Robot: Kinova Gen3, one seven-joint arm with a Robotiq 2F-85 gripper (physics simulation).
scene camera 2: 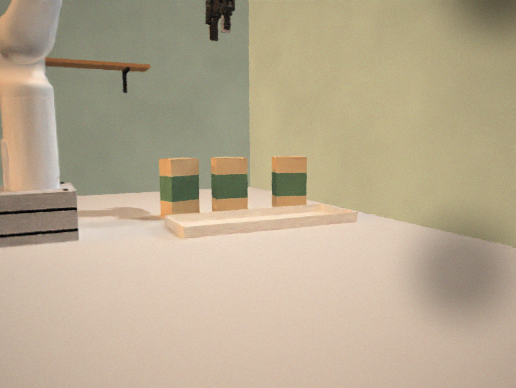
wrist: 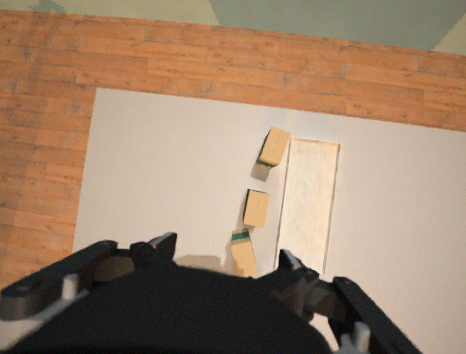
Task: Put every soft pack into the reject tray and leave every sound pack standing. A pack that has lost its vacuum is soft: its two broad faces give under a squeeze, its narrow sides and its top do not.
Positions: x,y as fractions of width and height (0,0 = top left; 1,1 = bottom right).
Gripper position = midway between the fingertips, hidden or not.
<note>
I see my gripper (wrist: 0.49,0.71) and a reject tray (wrist: 0.66,0.61).
</note>
